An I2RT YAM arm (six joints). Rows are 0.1 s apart.
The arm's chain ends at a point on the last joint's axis. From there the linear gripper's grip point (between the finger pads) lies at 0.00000 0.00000 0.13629 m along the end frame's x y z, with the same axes.
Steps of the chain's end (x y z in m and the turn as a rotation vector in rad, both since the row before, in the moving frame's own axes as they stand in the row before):
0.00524 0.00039 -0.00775 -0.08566 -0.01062 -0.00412
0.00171 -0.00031 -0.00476 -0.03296 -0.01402 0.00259
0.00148 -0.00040 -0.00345 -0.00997 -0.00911 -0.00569
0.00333 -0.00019 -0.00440 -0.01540 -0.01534 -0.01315
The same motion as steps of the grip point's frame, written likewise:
0.00382 0.01205 -0.00826 -0.08566 -0.01062 -0.00412
-0.00021 0.00418 -0.00485 -0.03296 -0.01402 0.00259
0.00024 0.00096 -0.00346 -0.00997 -0.00911 -0.00569
0.00125 0.00192 -0.00443 -0.01540 -0.01534 -0.01315

